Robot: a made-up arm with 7 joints.
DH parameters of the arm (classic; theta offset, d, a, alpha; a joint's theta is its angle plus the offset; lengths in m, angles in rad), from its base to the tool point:
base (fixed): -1.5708 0 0.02 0
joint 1: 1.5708 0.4 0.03 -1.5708
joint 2: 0 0.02 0.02 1.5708
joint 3: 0 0.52 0.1 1.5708
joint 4: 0 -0.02 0.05 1.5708
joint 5: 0 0.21 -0.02 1.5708
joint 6: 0 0 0.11 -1.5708
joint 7: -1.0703 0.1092 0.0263 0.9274
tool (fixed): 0.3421 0.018 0 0
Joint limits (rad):
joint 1: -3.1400..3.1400
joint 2: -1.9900..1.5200
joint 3: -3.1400..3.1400
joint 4: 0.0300..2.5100
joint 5: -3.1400..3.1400
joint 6: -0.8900..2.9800
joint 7: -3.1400..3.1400
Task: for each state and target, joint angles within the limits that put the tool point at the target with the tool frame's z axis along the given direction. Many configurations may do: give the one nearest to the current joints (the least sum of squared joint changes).
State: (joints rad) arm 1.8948 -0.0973 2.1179 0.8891 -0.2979 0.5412 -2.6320
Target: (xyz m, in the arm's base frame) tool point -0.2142 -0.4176 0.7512 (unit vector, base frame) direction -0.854 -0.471 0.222
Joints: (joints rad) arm 2.0659 -0.1320 2.2052 1.0352 -1.1034 0.6599 -2.2309
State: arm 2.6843 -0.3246 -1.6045 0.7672 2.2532 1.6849 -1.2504
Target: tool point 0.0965 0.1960 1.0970 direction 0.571 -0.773 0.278
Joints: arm 3.0764 -0.7356 -0.7742 1.1691 2.5883 1.7756 -0.6620
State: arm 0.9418 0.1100 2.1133 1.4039 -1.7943 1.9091 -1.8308
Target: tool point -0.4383 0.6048 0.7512 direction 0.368 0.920 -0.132
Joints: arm 1.6957 1.0390 1.9017 2.0355 -1.8498 1.5736 -1.7406
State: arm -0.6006 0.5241 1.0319 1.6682 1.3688 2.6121 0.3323
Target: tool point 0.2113 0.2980 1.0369 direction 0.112 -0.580 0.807
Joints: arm -0.2380 0.3672 1.4235 1.4893 1.8633 2.4410 0.7786
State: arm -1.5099 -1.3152 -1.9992 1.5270 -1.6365 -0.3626 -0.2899
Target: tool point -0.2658 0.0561 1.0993 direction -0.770 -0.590 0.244
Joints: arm -1.0334 -0.6989 -1.1965 2.0160 -1.2315 -0.6643 -0.1682
